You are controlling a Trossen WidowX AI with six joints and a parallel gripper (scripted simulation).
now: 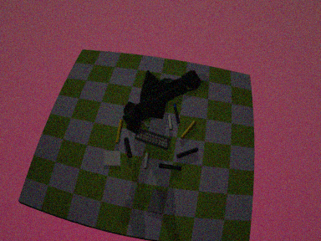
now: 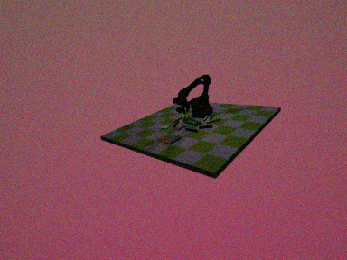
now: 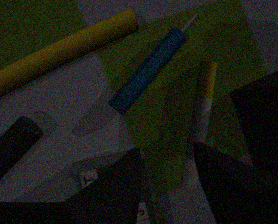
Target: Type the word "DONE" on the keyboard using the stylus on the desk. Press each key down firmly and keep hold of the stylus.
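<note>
The dark blue stylus lies 7 cm to the right of my gripper tip, 7 cm below it and 5 cm behind it. From my gripper tip the other things lie so: pale note pad: 24 cm ahead, 7 cm to the right, 7 cm below; then grey slab: 42 cm ahead, 23 cm to the left, 7 cm below; then thin grey tip: 9 cm to the right, 7 cm below, 7 cm behind.
</note>
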